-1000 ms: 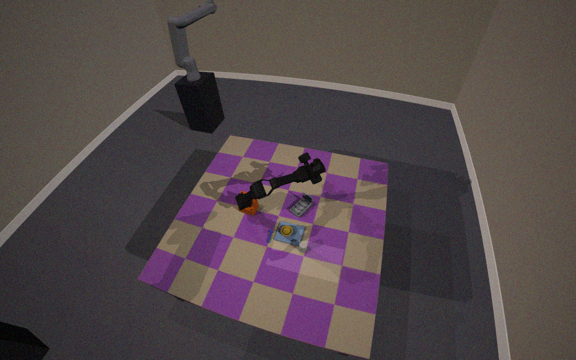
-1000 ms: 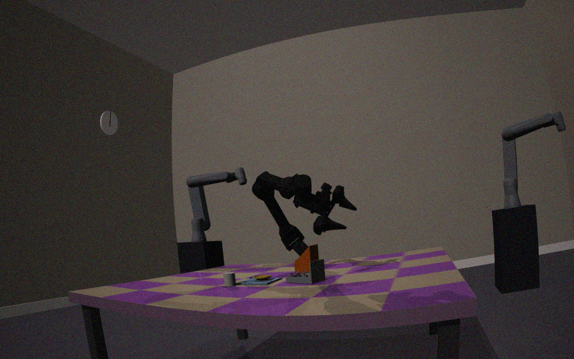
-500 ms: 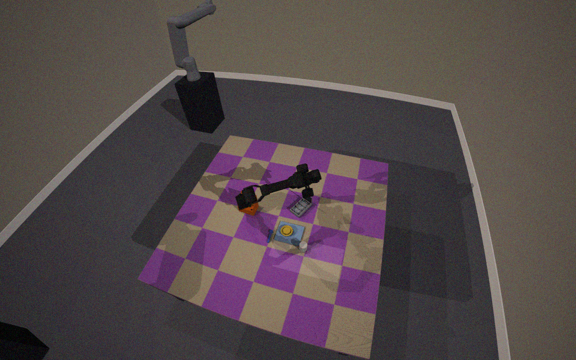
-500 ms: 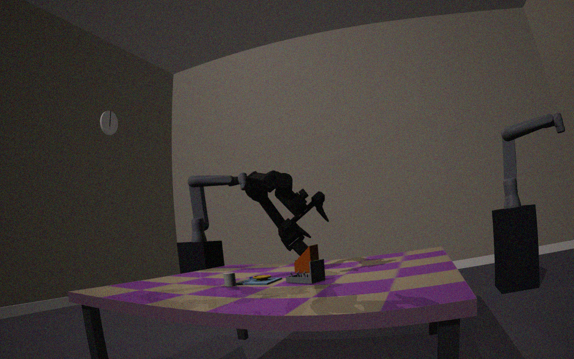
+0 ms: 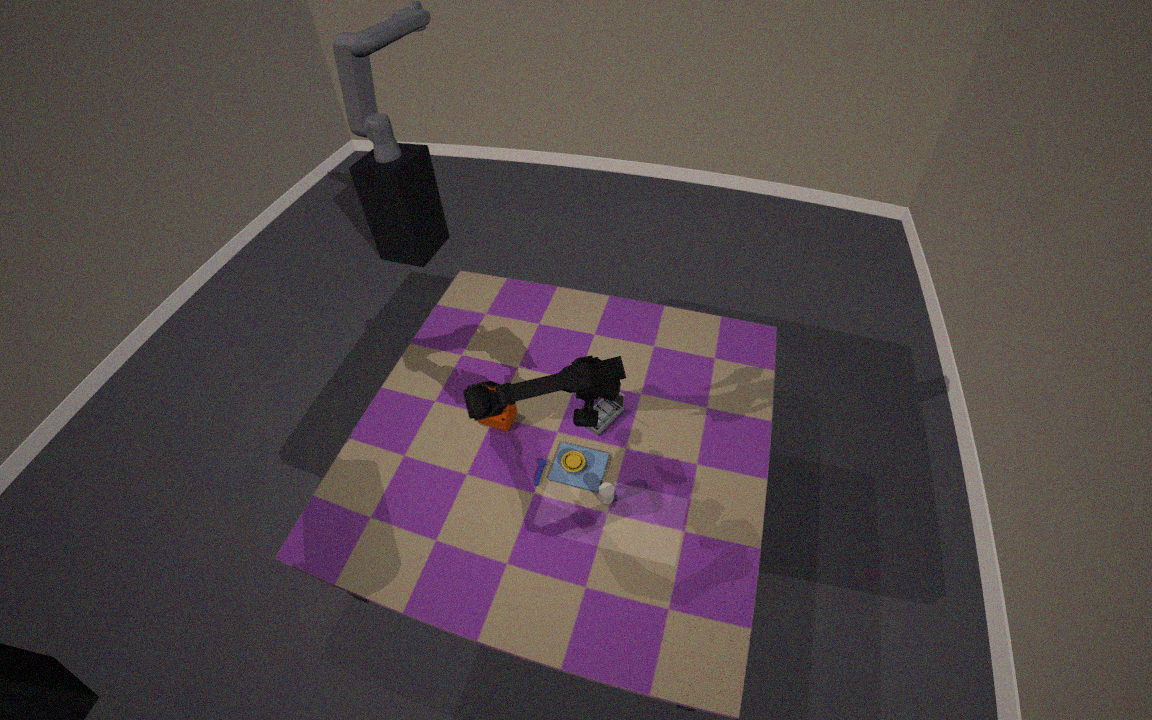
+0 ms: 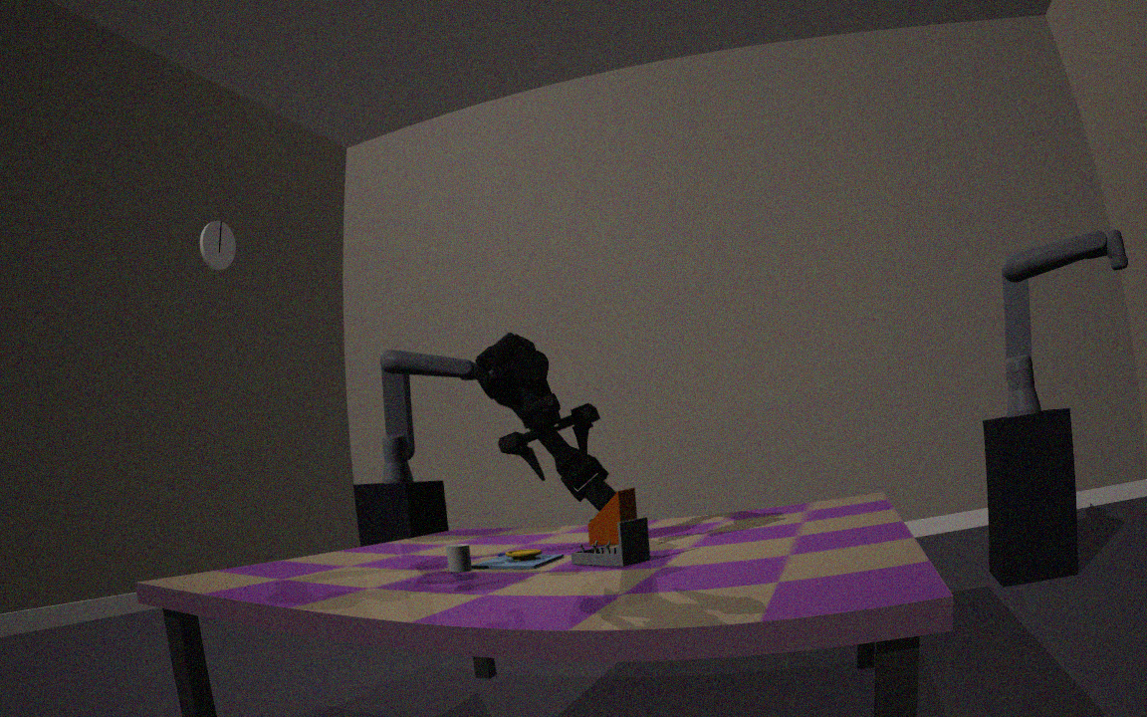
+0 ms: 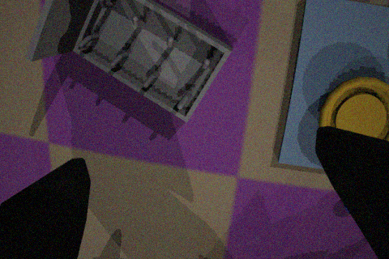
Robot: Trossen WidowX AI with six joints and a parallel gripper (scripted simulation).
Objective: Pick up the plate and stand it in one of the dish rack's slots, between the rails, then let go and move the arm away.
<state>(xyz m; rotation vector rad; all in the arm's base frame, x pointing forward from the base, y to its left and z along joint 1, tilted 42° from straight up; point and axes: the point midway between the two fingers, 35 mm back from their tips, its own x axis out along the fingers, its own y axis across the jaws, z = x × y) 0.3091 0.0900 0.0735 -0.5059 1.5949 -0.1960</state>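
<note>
The yellow plate lies 20 mm behind my gripper tip, 110 mm to the right of it and 160 mm below it. Also, from my gripper tip: white cup: 100 mm ahead, 180 mm to the right, 150 mm below; then blue mat: 120 mm to the right, 170 mm below; then grey dish rack: 10 mm ahead, 80 mm to the left, 150 mm below.
</note>
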